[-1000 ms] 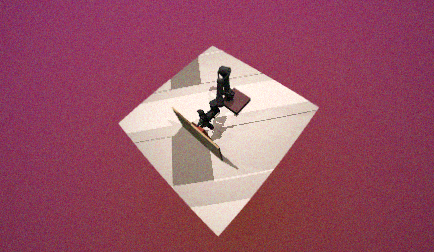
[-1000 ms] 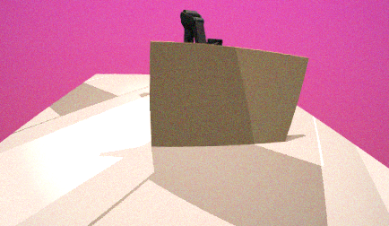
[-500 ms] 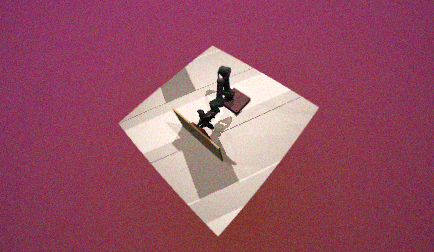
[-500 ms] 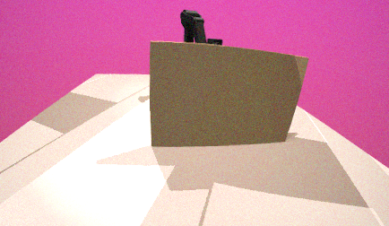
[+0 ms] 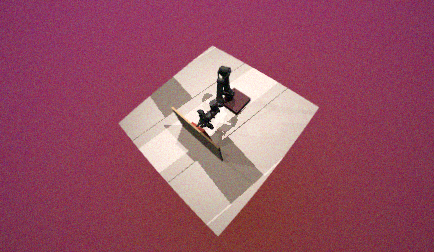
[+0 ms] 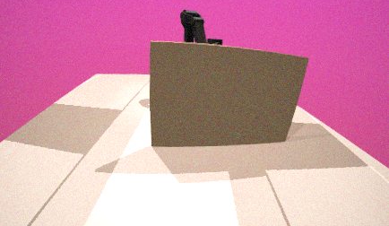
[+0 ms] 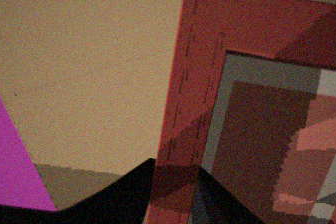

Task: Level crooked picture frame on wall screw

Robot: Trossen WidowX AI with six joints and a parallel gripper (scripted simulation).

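My gripper tip is now 5 cm above the picture frame and 2 cm to the right of it. From my gripper tip the other things lie so: wall panel (6 cm below, 2 cm to the left, 2 cm ahead).
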